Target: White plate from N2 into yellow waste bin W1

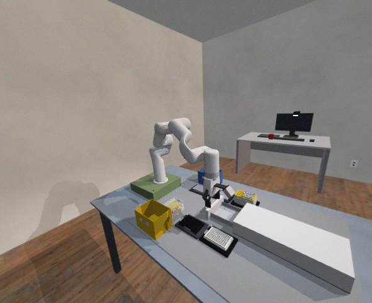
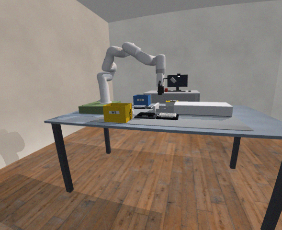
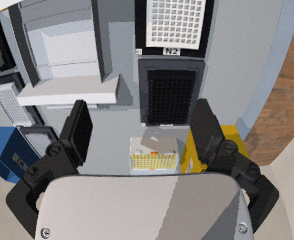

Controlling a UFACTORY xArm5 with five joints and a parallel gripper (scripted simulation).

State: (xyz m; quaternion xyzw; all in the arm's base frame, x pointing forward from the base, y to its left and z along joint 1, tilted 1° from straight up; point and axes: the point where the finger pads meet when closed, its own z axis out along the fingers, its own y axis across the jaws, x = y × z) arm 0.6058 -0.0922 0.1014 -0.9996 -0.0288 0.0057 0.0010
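Now: hand 17 cm above the white plate, 6 cm short of it and 5 cm to the left of it. The rest, counted from my hand: cooler drawer: 16 cm below, 14 cm to the left, 5 cm ahead; black nest: 18 cm below, 6 cm ahead, 5 cm to the right; black plate: 17 cm below, 11 cm behind, 6 cm to the right.
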